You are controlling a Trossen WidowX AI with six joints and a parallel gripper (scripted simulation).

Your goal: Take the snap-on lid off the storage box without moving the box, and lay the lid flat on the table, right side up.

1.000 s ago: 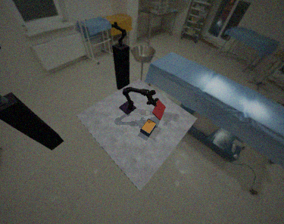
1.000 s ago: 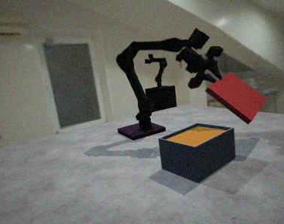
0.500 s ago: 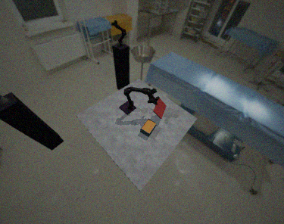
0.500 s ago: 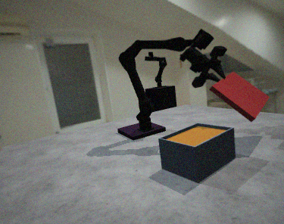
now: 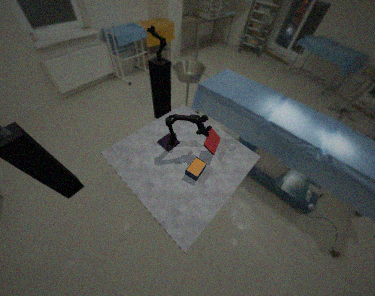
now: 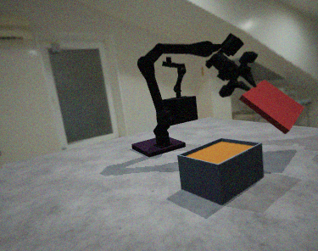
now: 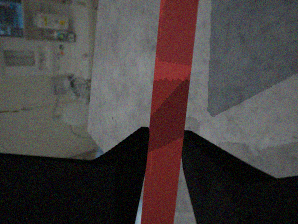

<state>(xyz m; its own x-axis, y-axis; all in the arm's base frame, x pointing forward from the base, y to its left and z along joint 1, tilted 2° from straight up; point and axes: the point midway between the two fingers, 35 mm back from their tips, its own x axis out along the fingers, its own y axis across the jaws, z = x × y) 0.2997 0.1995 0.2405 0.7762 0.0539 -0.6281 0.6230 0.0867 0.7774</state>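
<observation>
Right now my gripper tip is 60 mm short of the red lid, 50 mm above it and 20 mm to the right of it. The rest, counted from my gripper tip: storage box: 290 mm to the right, 180 mm below, 90 mm ahead.
</observation>
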